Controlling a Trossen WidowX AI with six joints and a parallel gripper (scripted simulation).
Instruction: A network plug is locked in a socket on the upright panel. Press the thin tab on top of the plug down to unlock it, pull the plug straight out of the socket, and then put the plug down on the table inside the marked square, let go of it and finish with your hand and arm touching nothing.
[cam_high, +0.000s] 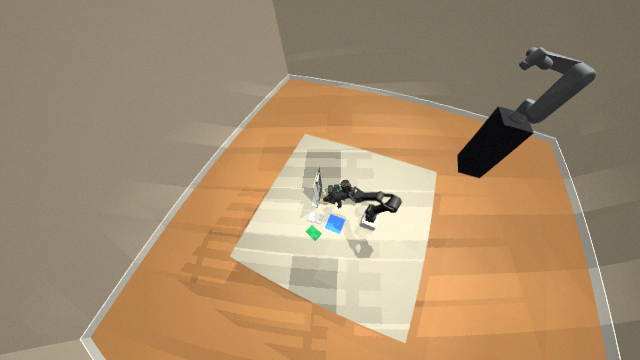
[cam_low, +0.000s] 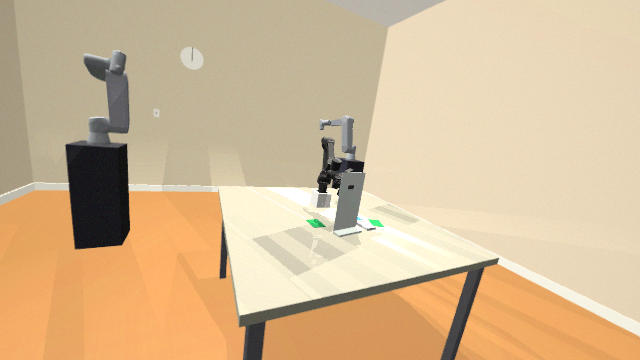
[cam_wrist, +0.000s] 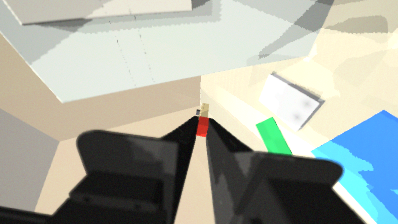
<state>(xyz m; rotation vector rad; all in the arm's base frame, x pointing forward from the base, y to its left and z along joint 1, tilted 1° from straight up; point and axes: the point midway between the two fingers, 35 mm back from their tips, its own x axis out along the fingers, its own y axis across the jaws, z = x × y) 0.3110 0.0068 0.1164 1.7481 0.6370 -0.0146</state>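
Right now the blue square is 11 cm behind my gripper tip, 7 cm to the left of it and 21 cm below it. From my gripper tip the other things lie so: green patch 2 cm ahead, 19 cm to the left, 21 cm below; then network plug 1 cm ahead; then upright grey panel 8 cm ahead, 10 cm to the right, 6 cm below.
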